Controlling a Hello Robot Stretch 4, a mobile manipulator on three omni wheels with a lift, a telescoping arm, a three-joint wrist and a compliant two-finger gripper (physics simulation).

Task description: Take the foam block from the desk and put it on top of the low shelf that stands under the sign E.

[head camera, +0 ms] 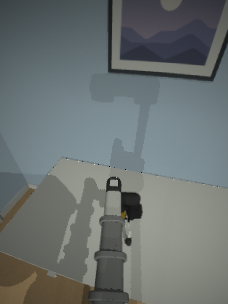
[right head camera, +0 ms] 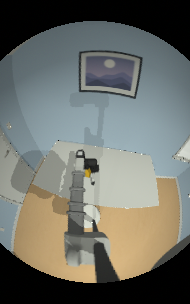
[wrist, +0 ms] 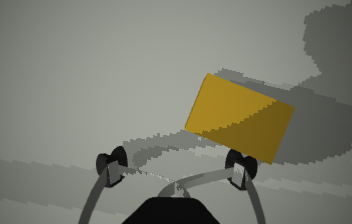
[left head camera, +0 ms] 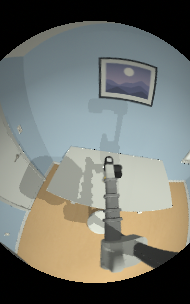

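Seen in the pictures: gripper, fingertip midpoint: (head camera: 127, 230) (wrist: 176, 160); robot's base, origin of the base link: (right head camera: 86, 214) (left head camera: 100, 221).
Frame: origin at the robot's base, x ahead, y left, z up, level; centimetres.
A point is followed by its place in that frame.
Note:
The yellow foam block (wrist: 240, 119) {z 73.8, x 49.6, y -3.6 cm} lies turned at an angle on the white desk (wrist: 90, 60) {z 69.3, x 32.5, y 2.8 cm} (head camera: 180, 230) {z 69.3, x 44.8, y -40.0 cm} (left head camera: 145, 187) {z 69.3, x 35.2, y -49.0 cm} (right head camera: 127, 180) {z 69.3, x 38.6, y -48.0 cm}. In the wrist view it is ahead of the right finger, its lower edge close to that fingertip; whether they touch I cannot tell. My gripper (wrist: 176, 160) {z 70.0, x 43.4, y -8.7 cm} is open, with no block between its fingers. In the head view a small part of the foam block (head camera: 123, 215) {z 73.8, x 50.4, y -6.3 cm} shows beside the arm, and in the right head view part of the foam block (right head camera: 88, 173) {z 73.7, x 46.9, y -4.7 cm} shows too. The low shelf and the sign E do not show.
A framed mountain picture (head camera: 162, 37) {z 157.7, x 91.2, y -19.6 cm} (left head camera: 128, 82) {z 159.9, x 90.9, y -21.1 cm} (right head camera: 110, 75) {z 159.0, x 90.6, y -22.5 cm} hangs on the blue wall behind the desk. A round white seat (left head camera: 94, 221) {z 18.7, x 0.6, y 9.1 cm} (right head camera: 92, 214) {z 18.7, x 2.0, y -9.1 cm} is partly under the desk's front edge. A white door (left head camera: 12, 175) {z 74.5, x 34.3, y 134.1 cm} is at the left.

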